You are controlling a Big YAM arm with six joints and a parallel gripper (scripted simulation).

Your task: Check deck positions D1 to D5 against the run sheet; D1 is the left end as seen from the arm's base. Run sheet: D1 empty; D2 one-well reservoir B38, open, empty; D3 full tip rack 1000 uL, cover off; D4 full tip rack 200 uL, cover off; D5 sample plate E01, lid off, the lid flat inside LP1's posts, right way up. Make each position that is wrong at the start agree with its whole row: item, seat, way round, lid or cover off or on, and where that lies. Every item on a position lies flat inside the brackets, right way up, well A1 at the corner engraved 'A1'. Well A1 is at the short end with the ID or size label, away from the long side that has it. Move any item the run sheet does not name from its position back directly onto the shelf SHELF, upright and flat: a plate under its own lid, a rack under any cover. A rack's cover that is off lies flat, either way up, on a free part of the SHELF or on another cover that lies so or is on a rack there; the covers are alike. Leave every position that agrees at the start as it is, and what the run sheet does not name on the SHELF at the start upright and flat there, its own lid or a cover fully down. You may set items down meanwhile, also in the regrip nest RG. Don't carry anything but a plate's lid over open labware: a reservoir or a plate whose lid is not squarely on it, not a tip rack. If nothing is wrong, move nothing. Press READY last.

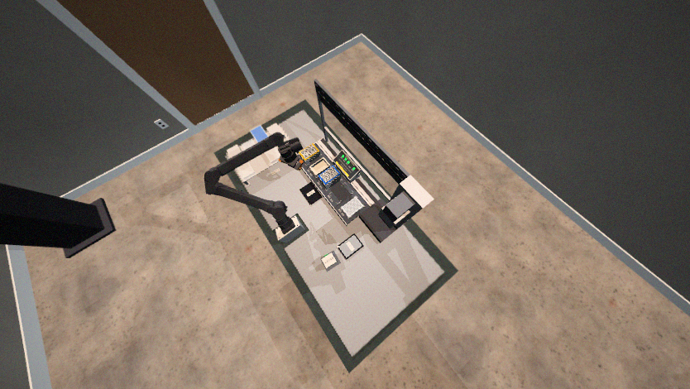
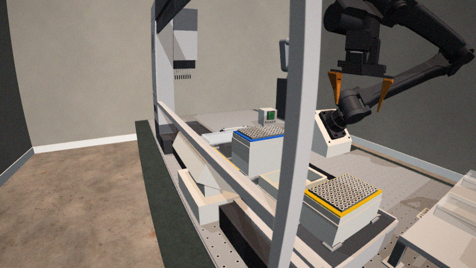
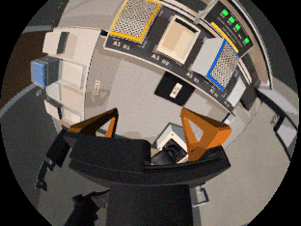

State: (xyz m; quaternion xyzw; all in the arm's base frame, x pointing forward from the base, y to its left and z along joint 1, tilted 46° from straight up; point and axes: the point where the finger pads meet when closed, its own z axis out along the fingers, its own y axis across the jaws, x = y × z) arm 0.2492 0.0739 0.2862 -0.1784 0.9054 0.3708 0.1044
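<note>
The yellow-rimmed tip rack is 15 cm ahead of my hand, 14 cm below it and 9 cm to the left of it. Round my hand: white frame post: 34 cm ahead, 16 cm to the left; then blue-rimmed tip rack: 15 cm to the right, 15 cm ahead, 11 cm below; then black nest: 23 cm below, 12 cm to the right, 1 cm behind.
</note>
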